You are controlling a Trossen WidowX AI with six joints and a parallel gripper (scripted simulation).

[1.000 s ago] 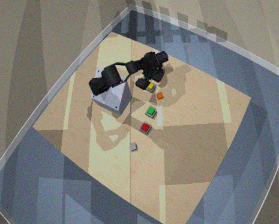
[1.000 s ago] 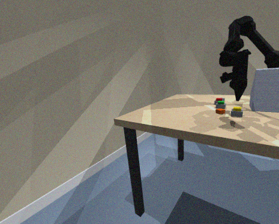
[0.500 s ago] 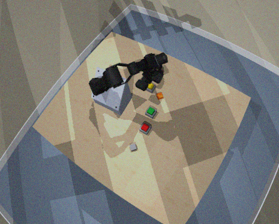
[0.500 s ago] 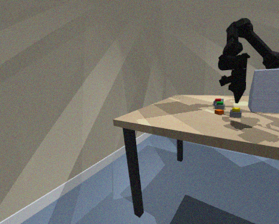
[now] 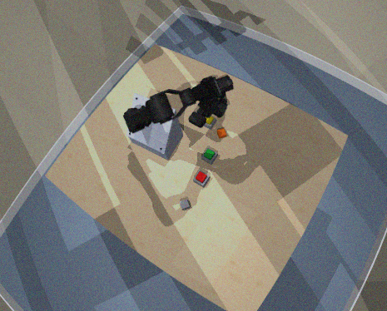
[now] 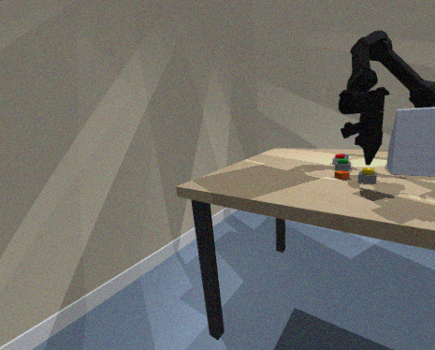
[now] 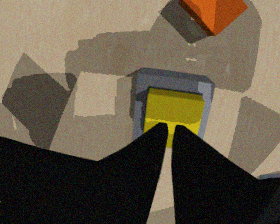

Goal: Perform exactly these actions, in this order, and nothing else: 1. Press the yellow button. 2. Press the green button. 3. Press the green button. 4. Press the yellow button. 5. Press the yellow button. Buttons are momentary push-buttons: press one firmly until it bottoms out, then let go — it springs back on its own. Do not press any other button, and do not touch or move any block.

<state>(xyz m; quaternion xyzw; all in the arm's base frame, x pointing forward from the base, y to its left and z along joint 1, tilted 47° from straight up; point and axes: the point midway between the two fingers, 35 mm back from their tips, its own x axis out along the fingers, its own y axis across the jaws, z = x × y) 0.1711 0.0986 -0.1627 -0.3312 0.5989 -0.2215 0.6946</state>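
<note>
Right now my gripper tip is 2 cm above the yellow button. Round my gripper tip: red button 22 cm to the right, 13 cm ahead, 2 cm below; orange block 8 cm ahead, 4 cm below, 1 cm to the right; green button 13 cm to the right, 10 cm ahead, 2 cm below.
</note>
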